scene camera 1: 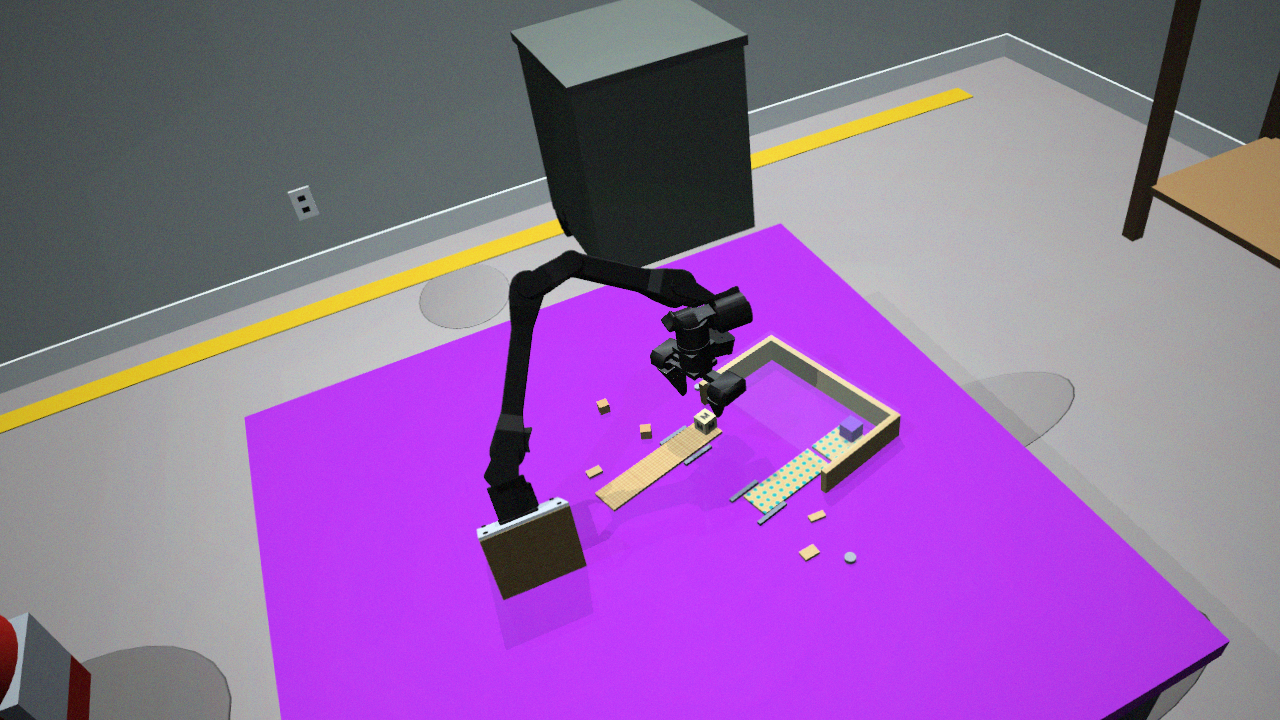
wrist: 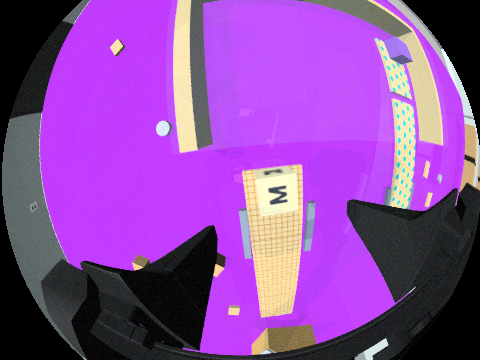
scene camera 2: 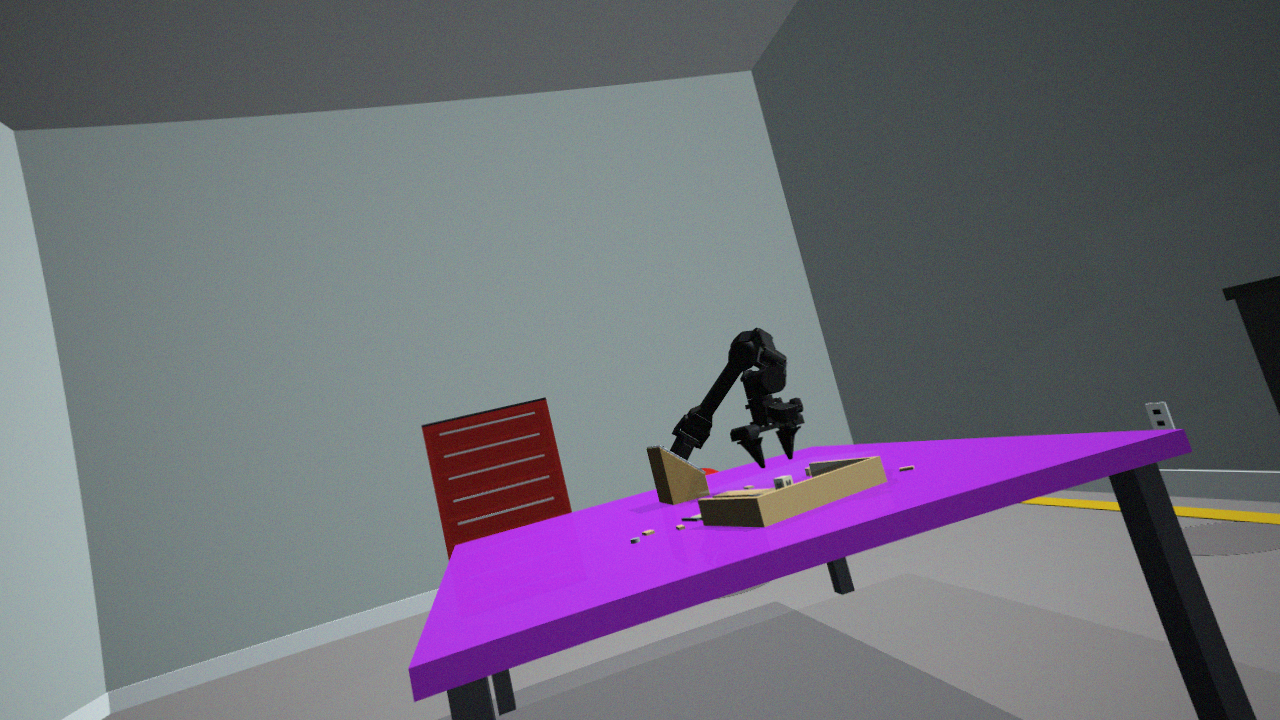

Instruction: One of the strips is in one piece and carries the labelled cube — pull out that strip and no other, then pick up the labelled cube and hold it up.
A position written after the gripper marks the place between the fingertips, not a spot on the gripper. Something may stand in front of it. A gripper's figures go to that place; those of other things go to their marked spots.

Labels:
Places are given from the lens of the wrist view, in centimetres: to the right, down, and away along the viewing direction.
gripper [wrist: 285, 221]: 3, 2, 10
labelled cube [wrist: 276, 188]: 2, 1, 13

